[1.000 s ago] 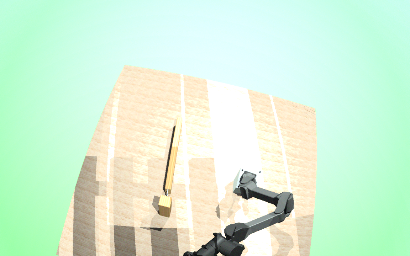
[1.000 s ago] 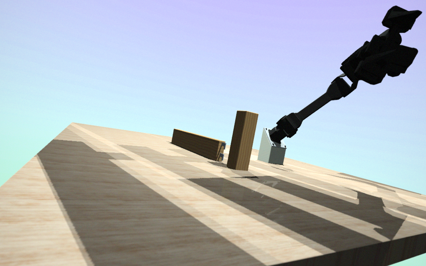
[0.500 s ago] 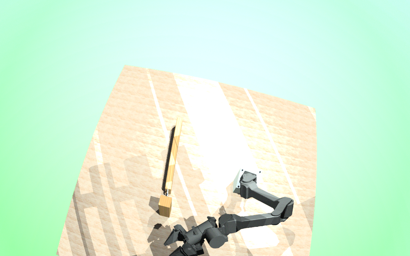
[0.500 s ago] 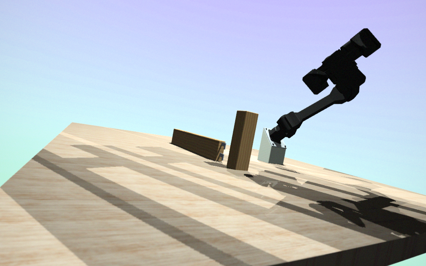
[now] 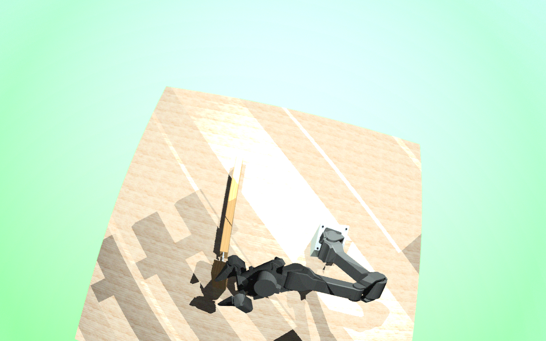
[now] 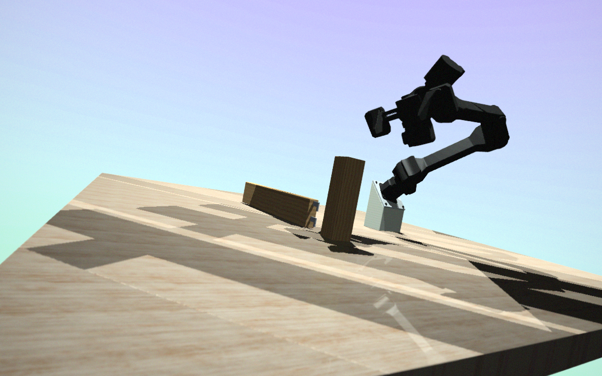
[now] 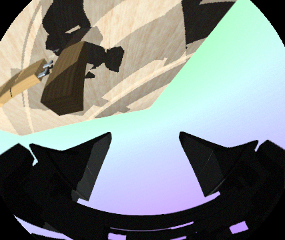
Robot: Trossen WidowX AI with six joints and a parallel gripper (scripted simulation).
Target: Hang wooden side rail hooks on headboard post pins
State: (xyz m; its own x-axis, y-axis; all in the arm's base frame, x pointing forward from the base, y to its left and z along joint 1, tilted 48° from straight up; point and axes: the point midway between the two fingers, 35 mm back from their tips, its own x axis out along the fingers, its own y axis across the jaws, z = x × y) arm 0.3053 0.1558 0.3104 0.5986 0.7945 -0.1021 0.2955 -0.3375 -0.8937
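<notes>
Right now my gripper tip is 2 cm short of the upright headboard post, 11 cm to the left of it and 17 cm above it.
</notes>
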